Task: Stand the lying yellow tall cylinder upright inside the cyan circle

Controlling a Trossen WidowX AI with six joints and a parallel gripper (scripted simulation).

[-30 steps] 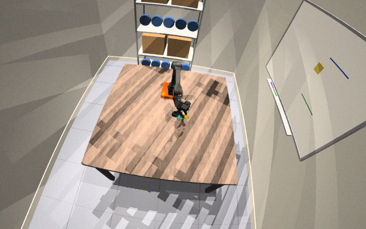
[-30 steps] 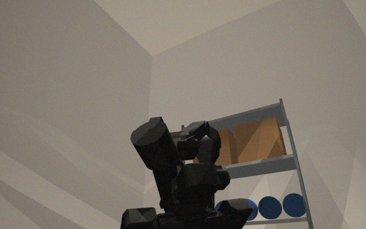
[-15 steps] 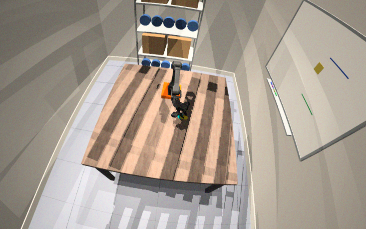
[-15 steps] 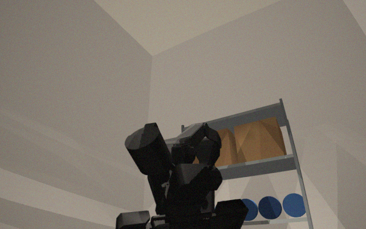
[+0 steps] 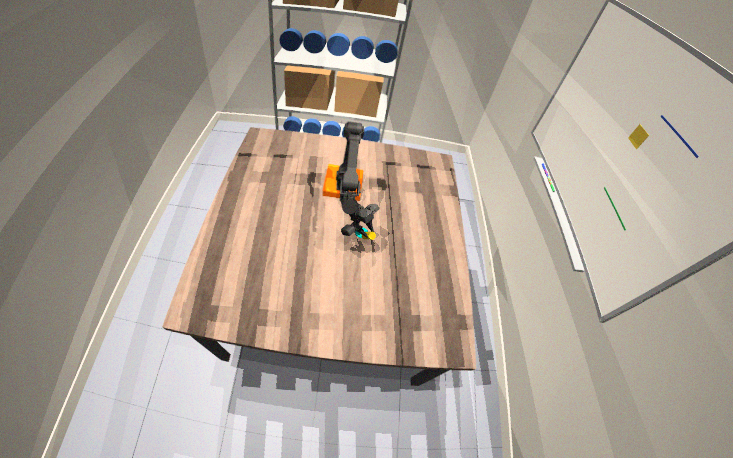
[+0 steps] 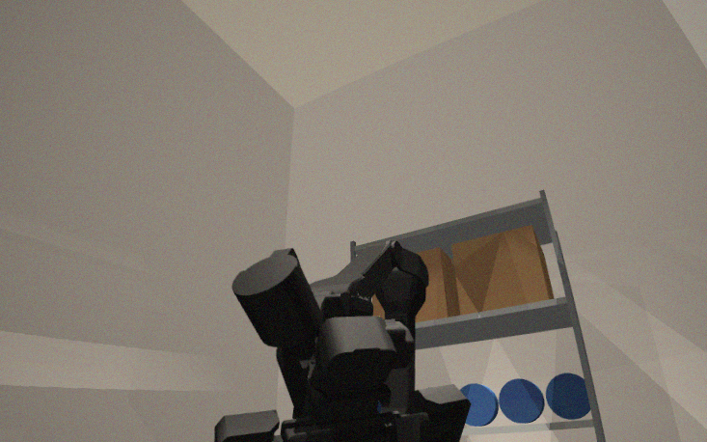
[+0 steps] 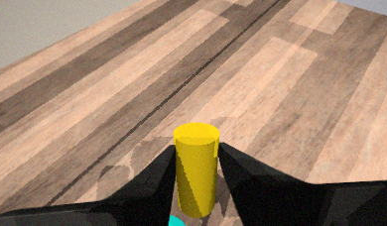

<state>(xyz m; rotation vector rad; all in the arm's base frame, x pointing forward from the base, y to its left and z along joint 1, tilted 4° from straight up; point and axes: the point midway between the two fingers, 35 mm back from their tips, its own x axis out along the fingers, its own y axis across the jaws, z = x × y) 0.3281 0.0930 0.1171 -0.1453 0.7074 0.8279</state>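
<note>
Right now the cyan circle is 110 mm below my gripper tip, 90 mm behind it and 20 mm to the right of it. From my gripper tip the other things lie so: yellow cylinder 20 mm below, 10 mm to the right, 10 mm behind.
</note>
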